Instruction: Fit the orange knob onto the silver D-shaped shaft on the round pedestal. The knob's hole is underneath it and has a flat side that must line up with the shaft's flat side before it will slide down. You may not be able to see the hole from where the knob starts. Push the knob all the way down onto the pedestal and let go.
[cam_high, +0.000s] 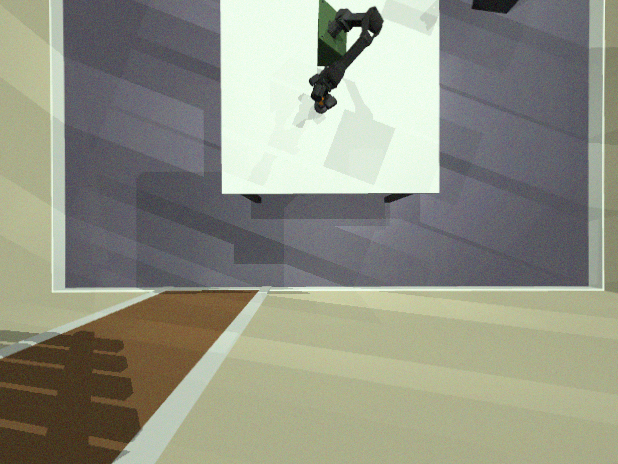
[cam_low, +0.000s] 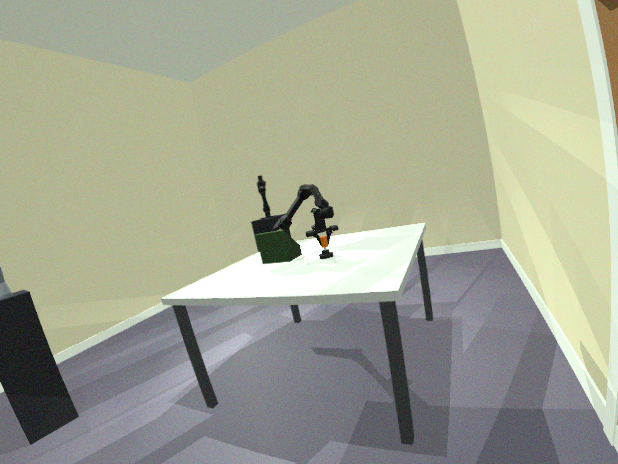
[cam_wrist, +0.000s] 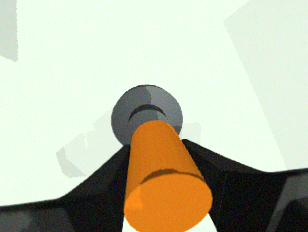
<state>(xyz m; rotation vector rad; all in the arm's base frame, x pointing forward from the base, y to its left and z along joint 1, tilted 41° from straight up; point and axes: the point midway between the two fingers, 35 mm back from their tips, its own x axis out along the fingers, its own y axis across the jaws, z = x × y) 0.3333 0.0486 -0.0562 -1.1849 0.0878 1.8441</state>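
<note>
Right now my gripper tip is 30 mm below the orange knob. Also, from my gripper tip: pedestal 40 mm below.
</note>
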